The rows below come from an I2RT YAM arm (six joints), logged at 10 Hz.
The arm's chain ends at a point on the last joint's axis. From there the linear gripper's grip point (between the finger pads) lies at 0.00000 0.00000 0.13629 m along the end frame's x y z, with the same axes.
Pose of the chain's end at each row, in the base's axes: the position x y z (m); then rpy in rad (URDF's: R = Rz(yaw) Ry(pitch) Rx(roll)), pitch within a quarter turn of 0, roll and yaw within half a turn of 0:
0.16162 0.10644 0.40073 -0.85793 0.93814 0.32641
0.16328 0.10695 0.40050 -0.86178 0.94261 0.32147
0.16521 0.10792 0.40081 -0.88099 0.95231 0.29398
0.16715 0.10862 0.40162 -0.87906 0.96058 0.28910
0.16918 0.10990 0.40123 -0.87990 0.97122 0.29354
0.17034 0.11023 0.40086 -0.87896 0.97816 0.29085
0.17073 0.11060 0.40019 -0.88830 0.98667 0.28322
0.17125 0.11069 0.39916 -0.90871 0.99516 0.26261
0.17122 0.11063 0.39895 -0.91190 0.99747 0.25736
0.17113 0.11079 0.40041 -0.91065 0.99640 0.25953
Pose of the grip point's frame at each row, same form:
0.19665 0.22715 0.45343 -0.85793 0.93814 0.32641
0.19871 0.22778 0.45265 -0.86178 0.94261 0.32147
0.20238 0.22902 0.45110 -0.88099 0.95231 0.29398
0.20552 0.22954 0.45144 -0.87906 0.96058 0.28910
0.20742 0.23119 0.45024 -0.87990 0.97122 0.29354
0.20933 0.23146 0.44942 -0.87896 0.97816 0.29085
0.21003 0.23219 0.44760 -0.88830 0.98667 0.28322
0.21122 0.23274 0.44477 -0.90871 0.99516 0.26261
0.21158 0.23268 0.44421 -0.91190 0.99747 0.25736
0.21132 0.23285 0.44582 -0.91065 0.99640 0.25953

